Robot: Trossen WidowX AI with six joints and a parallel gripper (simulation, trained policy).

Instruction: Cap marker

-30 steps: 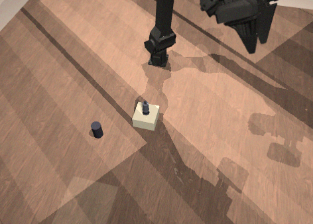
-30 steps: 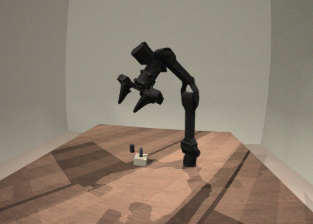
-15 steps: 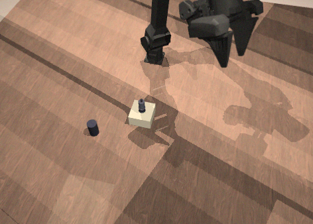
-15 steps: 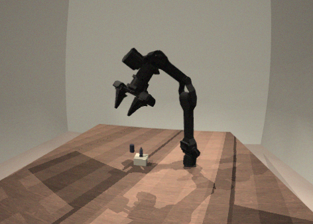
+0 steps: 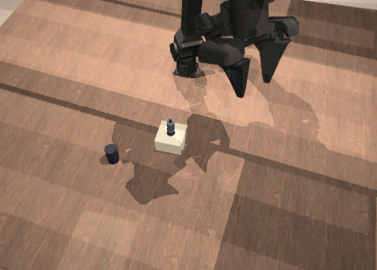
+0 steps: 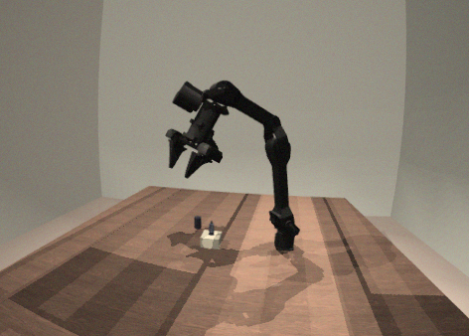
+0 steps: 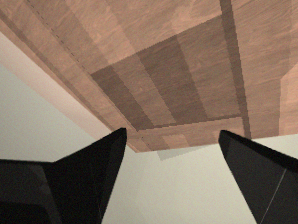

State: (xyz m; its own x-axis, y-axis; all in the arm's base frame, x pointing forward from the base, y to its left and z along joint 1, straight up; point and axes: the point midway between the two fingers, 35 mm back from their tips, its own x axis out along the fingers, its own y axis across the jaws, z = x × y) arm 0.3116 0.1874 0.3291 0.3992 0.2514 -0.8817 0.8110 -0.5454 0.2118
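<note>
My gripper tip is 29 cm to the left of the dark blue cap, 27 cm above it and 3 cm short of it. The rest, counted from my gripper tip: cream holder block (28 cm below, 17 cm to the right, 6 cm behind).
</note>
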